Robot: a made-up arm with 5 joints.
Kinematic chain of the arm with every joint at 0, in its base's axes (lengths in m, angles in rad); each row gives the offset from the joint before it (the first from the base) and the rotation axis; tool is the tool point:
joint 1: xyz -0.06 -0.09 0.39 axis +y
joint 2: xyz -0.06 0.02 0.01 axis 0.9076 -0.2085 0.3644
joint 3: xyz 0 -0.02 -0.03 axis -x
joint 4: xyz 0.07 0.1 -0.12 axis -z
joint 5: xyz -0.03 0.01 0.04 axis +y
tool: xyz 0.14 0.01 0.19
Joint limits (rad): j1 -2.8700..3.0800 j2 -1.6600..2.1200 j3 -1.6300..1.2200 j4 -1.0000..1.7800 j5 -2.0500..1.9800
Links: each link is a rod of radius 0.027 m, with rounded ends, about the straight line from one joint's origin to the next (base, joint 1, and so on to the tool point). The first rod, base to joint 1, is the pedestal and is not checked.
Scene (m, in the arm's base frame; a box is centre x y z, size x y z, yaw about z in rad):
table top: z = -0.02
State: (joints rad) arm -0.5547 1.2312 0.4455 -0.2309 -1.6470
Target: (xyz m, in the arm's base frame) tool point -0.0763 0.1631 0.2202
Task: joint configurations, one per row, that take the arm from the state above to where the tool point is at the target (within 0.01 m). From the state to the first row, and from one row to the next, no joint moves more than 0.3 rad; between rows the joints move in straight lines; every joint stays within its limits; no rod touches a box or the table.
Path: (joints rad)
1: -0.7392 1.0274 0.6408 0.0646 -1.5566
2: -0.9238 0.8237 0.8360 0.3600 -1.4661
3: -1.1083 0.6199 1.0313 0.6555 -1.3757

